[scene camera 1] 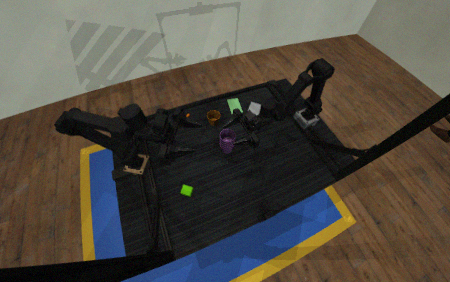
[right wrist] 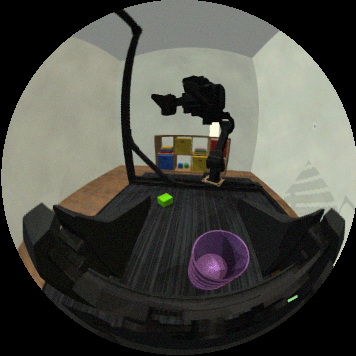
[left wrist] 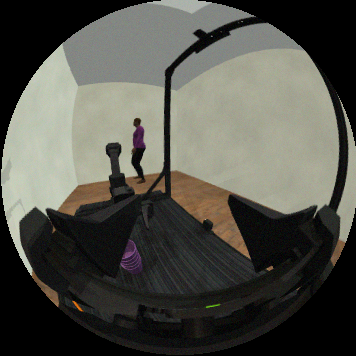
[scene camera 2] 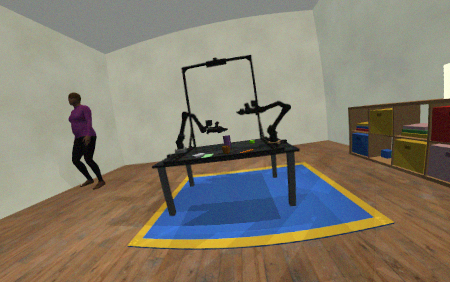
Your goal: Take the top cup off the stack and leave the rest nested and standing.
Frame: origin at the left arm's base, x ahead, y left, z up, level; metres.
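Where they show: left gripper, between the fingertips: (scene camera 1: 198,137) (right wrist: 164,89) (left wrist: 185,198) (scene camera 2: 238,112); right gripper, between the fingertips: (scene camera 1: 227,135) (right wrist: 195,201) (left wrist: 131,234) (scene camera 2: 227,129); left arm's base, origin of its link: (scene camera 1: 136,163) (right wrist: 213,179) (scene camera 2: 273,141); right arm's base, origin of its link: (scene camera 1: 307,115) (scene camera 2: 180,148).
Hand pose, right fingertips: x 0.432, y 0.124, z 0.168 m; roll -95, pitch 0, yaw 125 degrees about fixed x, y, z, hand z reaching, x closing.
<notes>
Each offset is from my right fingertips to the centre of the thing.
A purple stack of nested cups {0.007 m back, 0.041 m left, 0.093 m down} (scene camera 1: 227,142) (scene camera 2: 227,140) (left wrist: 132,260) (right wrist: 218,257) stands upright on the dark table (scene camera 1: 240,185) (scene camera 2: 189,159). The right wrist view looks down into its open top cup; several rims show along its side. My right gripper (scene camera 1: 231,133) (scene camera 2: 225,130) (right wrist: 195,201) is open and empty, close to the stack and above its top, with the stack low in the right wrist view between the fingers. My left gripper (scene camera 1: 195,136) (scene camera 2: 239,111) (left wrist: 185,198) is open and empty, higher up and to the left of the stack in scene camera 1.
An orange cup {0.105 m back, 0.207 m left, 0.166 m down} (scene camera 1: 213,117) (scene camera 2: 226,149) stands near the stack. A bright green block {0.152 m back, 0.211 m right, 0.183 m down} (scene camera 1: 186,190) (right wrist: 165,200), a light green piece {0.004 m ahead, 0.348 m left, 0.192 m down} (scene camera 1: 234,105) (scene camera 2: 207,156), a whitish piece {0.126 m ahead, 0.337 m left, 0.190 m down} (scene camera 1: 255,108) (scene camera 2: 198,155) and an orange object {0.286 m back, 0.170 m left, 0.192 m down} (scene camera 2: 247,150) lie on the table. A black frame (scene camera 2: 216,62) rises over it.
</notes>
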